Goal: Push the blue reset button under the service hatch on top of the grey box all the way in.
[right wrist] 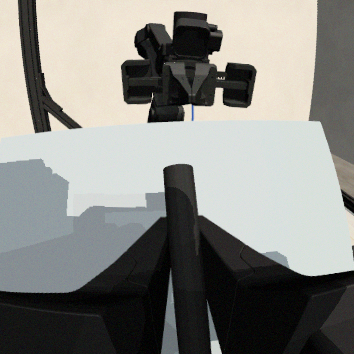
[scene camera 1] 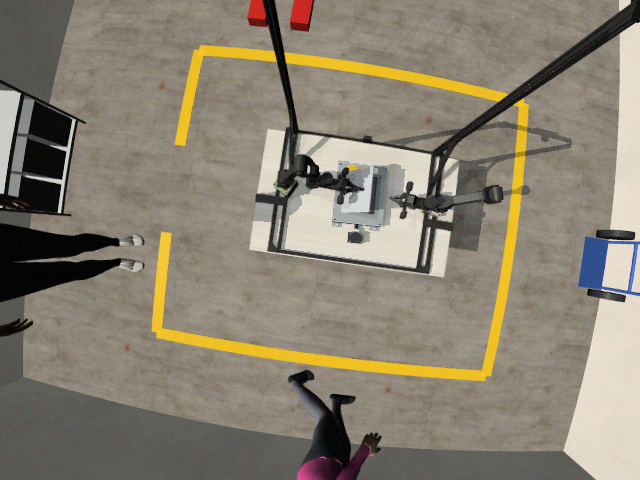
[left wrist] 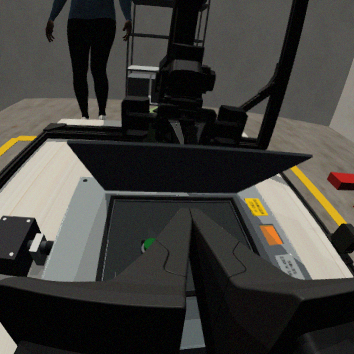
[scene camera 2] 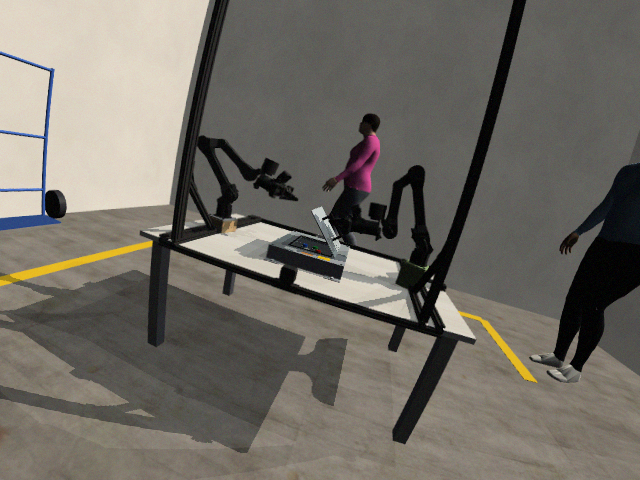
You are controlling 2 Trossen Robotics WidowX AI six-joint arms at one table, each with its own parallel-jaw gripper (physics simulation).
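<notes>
The grey box (scene camera 1: pixel 356 220) (scene camera 2: pixel 305 259) (left wrist: pixel 70 240) lies on the table. Its hatch (scene camera 1: pixel 357 202) (scene camera 2: pixel 324 227) (left wrist: pixel 185 167) (right wrist: pixel 270 170) stands tilted up, showing its dark underside in the left wrist view. A small blue button (scene camera 2: pixel 305 245) shows in the opening in scene camera 2, beside green and red ones; how deep it sits cannot be told. In the left wrist view it does not show. My right gripper (scene camera 1: pixel 361 189) (scene camera 2: pixel 332 227) (right wrist: pixel 180 224) is shut on the hatch's dark round handle (right wrist: pixel 179 182). My left gripper (scene camera 1: pixel 392 198) (scene camera 2: pixel 296 198) (left wrist: pixel 187 216) is shut and empty, raised beyond the box's open side.
A green button (left wrist: pixel 150 244) sits in the opening. A black block (scene camera 1: pixel 355 237) (left wrist: pixel 17 245) stands at one side of the box. Dark frame posts (scene camera 1: pixel 283 82) (scene camera 2: pixel 201 103) rise from the table edges. Two people (scene camera 1: pixel 323 439) (scene camera 2: pixel 366 155) stand off the table.
</notes>
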